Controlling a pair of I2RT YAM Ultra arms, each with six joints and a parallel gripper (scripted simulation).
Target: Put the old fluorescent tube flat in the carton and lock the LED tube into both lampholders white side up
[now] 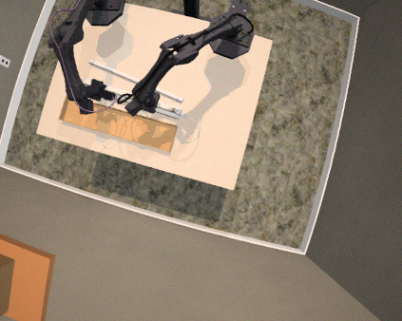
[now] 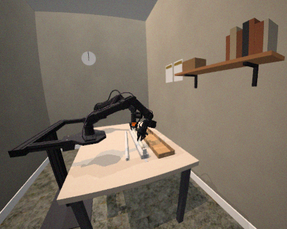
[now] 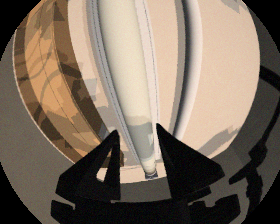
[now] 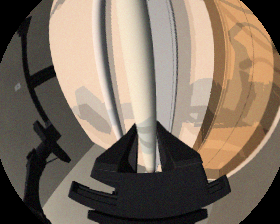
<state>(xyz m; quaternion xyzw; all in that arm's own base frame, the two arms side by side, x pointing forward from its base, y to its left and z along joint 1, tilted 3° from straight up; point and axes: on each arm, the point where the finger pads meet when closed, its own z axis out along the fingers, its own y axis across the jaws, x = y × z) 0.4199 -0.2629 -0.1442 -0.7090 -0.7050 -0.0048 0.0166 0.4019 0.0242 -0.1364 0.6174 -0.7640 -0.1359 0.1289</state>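
My right gripper is now 120 mm to the right of the old fluorescent tube and 10 mm short of it. From my right hand the other things lie so: carton 160 mm ahead, 100 mm to the left, 50 mm below; then light fixture 120 mm to the left, 10 mm below; then LED tube 130 mm to the left, 100 mm behind, 50 mm below.
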